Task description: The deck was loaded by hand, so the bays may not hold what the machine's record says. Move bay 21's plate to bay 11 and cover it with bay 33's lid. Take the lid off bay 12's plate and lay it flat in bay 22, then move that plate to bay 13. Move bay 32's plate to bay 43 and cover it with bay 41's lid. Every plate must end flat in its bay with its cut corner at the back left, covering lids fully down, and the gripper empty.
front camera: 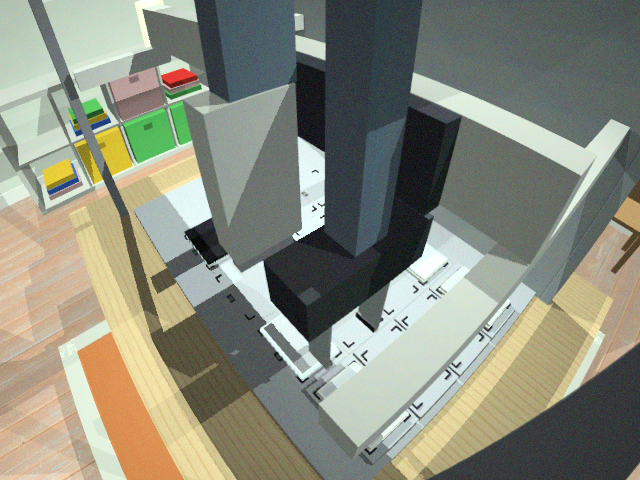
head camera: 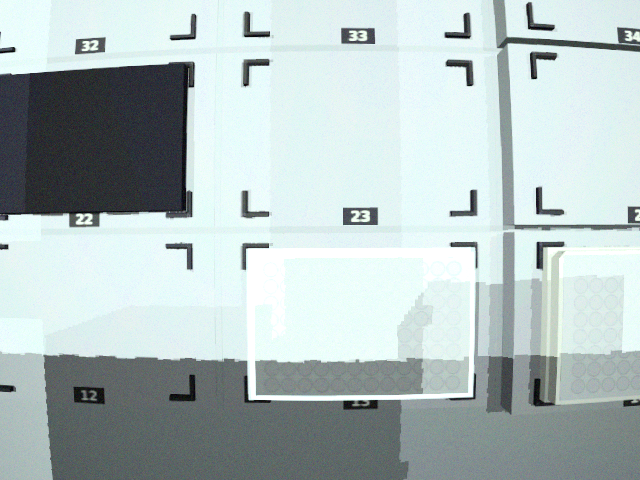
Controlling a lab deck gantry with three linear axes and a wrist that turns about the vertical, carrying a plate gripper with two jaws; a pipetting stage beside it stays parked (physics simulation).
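Places are measured from the robot's base along level axes (x ahead, y left, z up), in millimetres.
Pixels of known places: gripper, between the fingertips: (front camera: 344, 340); robot's base, origin of its link: (front camera: 185, 236).
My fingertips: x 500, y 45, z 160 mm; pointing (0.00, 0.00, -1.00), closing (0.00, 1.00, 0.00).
Note:
Ahead of a thing's pixels: the offset from my fingertips to its top centre. "spot": to the spot under its first point.
My gripper (front camera: 347, 338) hangs low over the deck near bay 13, its two jaws apart with deck marks showing between them; it looks open and empty. It does not show in the head view. A white plate {dx -108, dy -2, dz -146 mm} (front camera: 289, 347) (head camera: 356, 320) with faint round wells lies flat in bay 13, partly hidden by the gripper in the front view. A black flat lid {dx -272, dy +105, dz -152 mm} (head camera: 105, 139) lies in bay 22. A black-topped plate {dx -436, dy -2, dz -144 mm} (front camera: 205, 242) sits in bay 11. A white-topped plate {dx -108, dy +319, dz -144 mm} (front camera: 428, 265) sits in bay 43. Bay 12 and bay 23 hold no plate. Cut corners cannot be made out.
A cream-edged plate {dx +56, dy -2, dz -131 mm} (front camera: 338, 381) (head camera: 594, 320) stands in bay 14 beyond a deck step. A white piece {spot: dx +3, dy +314, dz -131 mm} (front camera: 454, 279) lies right of bay 43. The pipetting stage (front camera: 253, 170) hangs left of the gripper. A pale beam (front camera: 413, 361) crosses above the deck's right side and hides bays there.

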